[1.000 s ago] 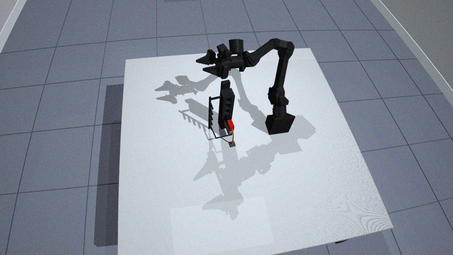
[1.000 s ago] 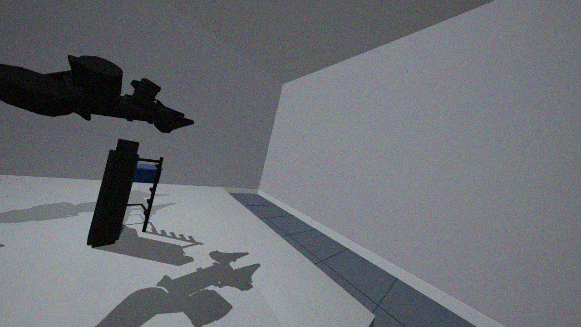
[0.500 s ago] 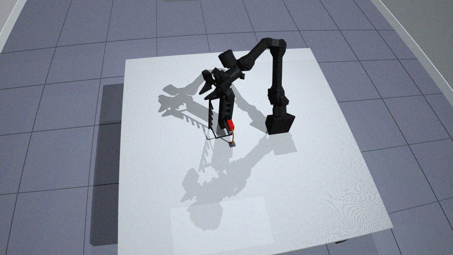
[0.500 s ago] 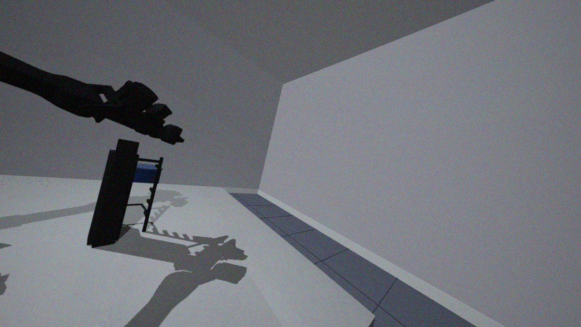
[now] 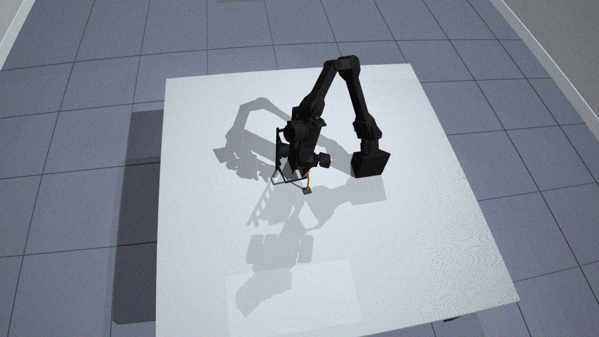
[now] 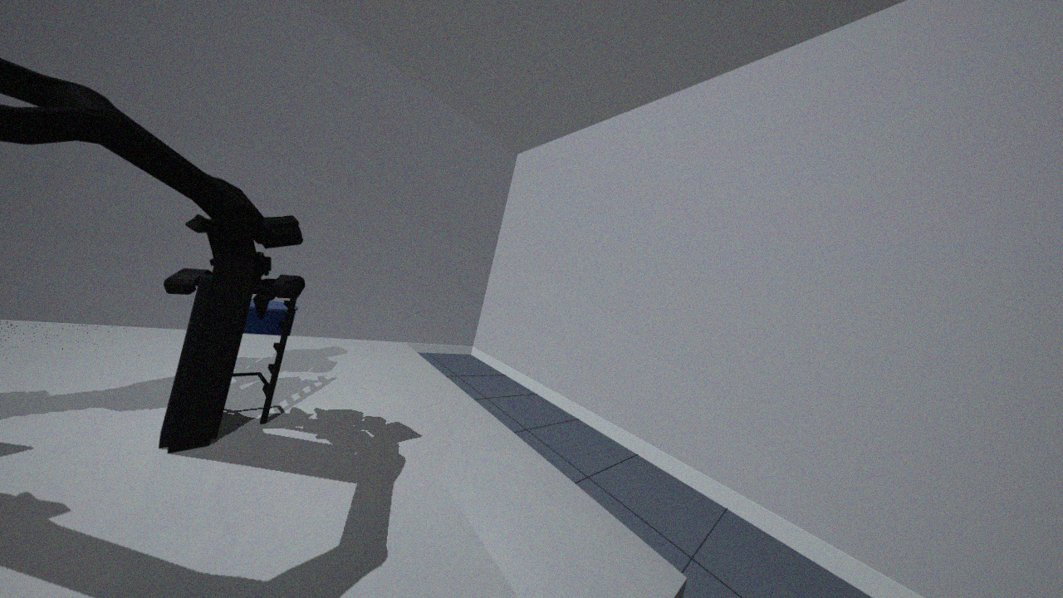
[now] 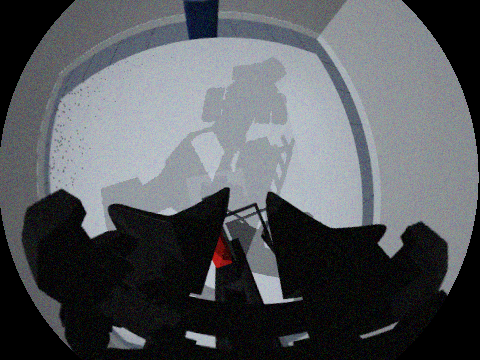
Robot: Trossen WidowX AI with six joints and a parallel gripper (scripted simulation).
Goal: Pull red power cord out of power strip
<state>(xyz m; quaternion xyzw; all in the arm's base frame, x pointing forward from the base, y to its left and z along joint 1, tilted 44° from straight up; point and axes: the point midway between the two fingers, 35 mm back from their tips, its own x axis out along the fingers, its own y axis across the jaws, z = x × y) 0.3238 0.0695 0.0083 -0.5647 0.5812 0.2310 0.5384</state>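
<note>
Right now my gripper tip is 90 mm to the left of the red plug, 60 mm above it and 50 mm past it.
</note>
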